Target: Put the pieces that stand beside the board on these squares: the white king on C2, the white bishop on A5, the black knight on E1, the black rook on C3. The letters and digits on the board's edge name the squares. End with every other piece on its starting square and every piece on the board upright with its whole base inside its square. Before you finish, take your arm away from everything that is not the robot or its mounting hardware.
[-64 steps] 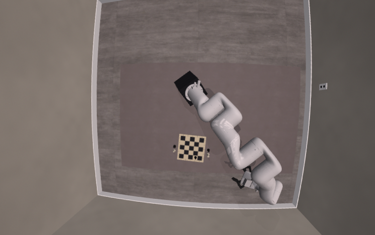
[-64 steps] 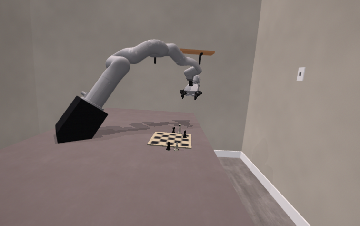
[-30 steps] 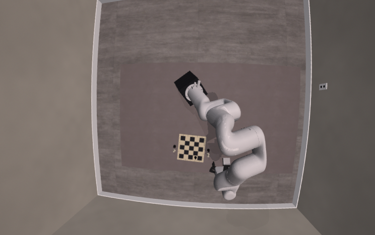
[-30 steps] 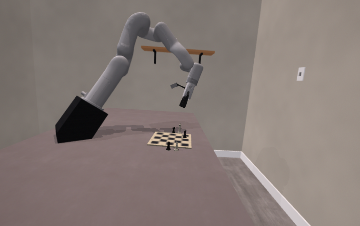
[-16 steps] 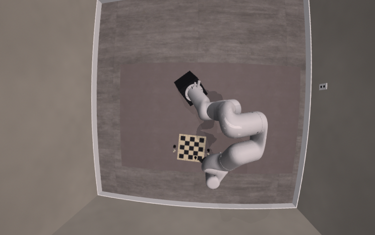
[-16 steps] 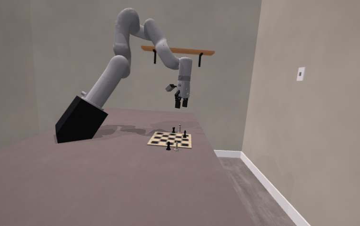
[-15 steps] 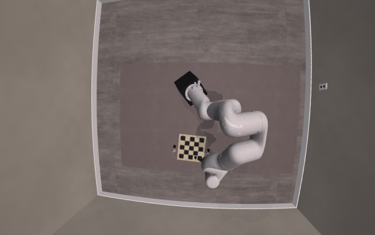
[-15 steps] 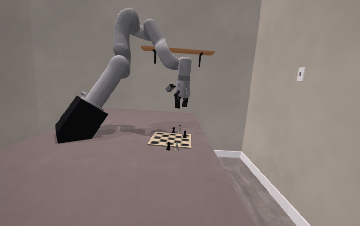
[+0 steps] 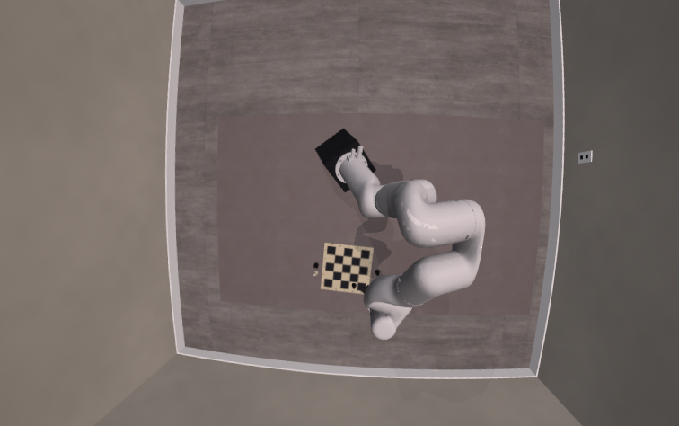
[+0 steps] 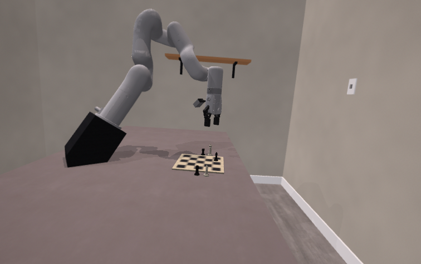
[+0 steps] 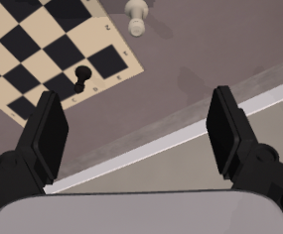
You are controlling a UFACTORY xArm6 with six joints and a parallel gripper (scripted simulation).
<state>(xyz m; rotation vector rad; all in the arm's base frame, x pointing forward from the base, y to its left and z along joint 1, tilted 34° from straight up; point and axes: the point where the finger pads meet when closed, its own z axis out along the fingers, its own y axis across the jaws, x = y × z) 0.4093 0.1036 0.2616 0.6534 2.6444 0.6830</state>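
My hand is 14 cm above the white king. Also, from my hand: chessboard (2 cm behind, 14 cm to the right, 17 cm below); black piece (1 cm behind, 28 cm to the right, 16 cm below); white bishop (3 cm ahead, 28 cm to the right, 15 cm below).
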